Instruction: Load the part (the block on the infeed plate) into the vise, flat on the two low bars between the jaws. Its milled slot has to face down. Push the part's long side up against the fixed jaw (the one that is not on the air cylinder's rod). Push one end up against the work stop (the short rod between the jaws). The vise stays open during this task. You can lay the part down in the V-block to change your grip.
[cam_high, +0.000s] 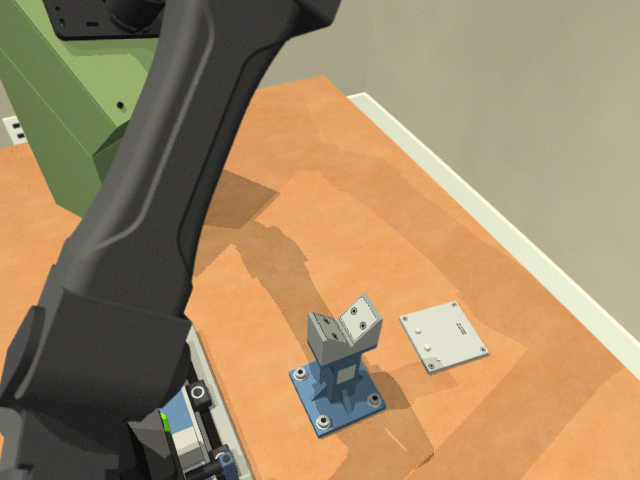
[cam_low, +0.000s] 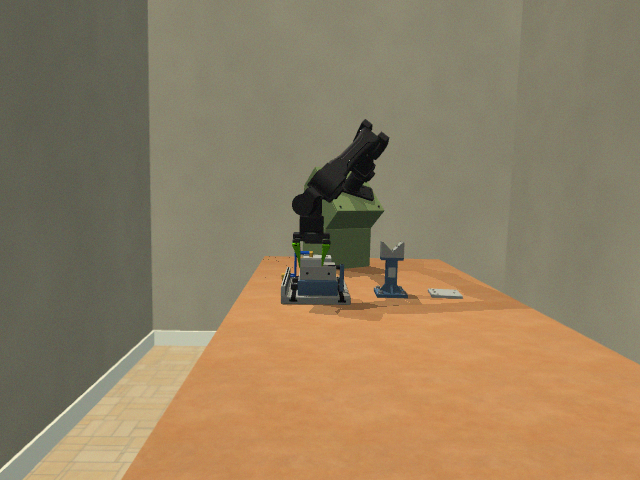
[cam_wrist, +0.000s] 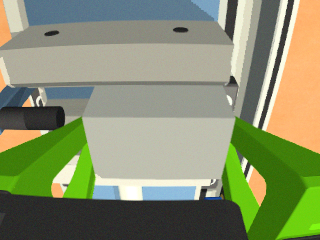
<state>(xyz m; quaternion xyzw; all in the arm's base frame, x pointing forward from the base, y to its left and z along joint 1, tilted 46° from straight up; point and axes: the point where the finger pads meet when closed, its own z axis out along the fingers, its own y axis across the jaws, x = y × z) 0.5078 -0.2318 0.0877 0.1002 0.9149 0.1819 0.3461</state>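
Now: hand right at the grey part. Also, from my hand: fixed jaw: 4 cm ahead, 2 cm to the left, 2 cm below; then moving jaw: 3 cm behind, 2 cm to the left, 2 cm below; then work stop: 7 cm to the left, 1 cm ahead.
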